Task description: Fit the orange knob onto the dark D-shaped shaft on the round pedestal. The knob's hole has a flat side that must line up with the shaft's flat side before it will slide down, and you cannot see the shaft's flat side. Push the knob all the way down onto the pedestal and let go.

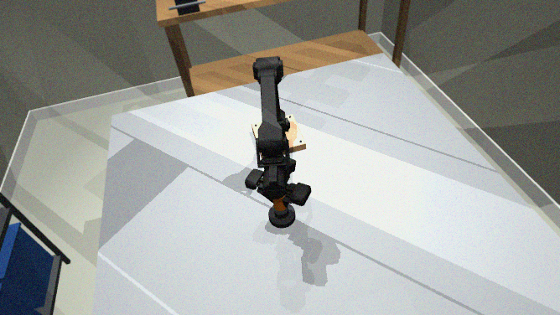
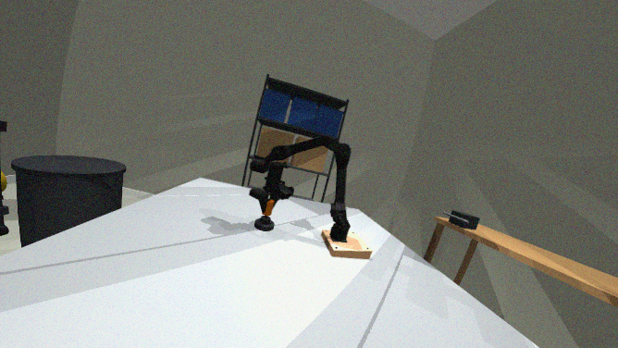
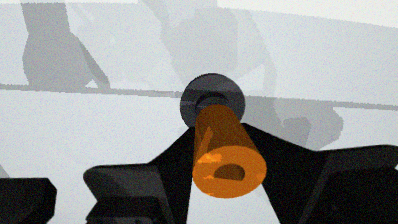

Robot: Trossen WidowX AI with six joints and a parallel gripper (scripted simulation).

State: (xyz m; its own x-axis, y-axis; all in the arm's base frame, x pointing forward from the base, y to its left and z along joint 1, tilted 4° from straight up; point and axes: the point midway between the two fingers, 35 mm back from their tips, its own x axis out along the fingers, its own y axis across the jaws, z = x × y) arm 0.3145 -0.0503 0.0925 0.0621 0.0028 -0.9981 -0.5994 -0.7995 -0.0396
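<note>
Right now the orange knob is 2 cm above my gripper tip. Also, from my gripper tip: dark round pedestal (4 cm below).
</note>
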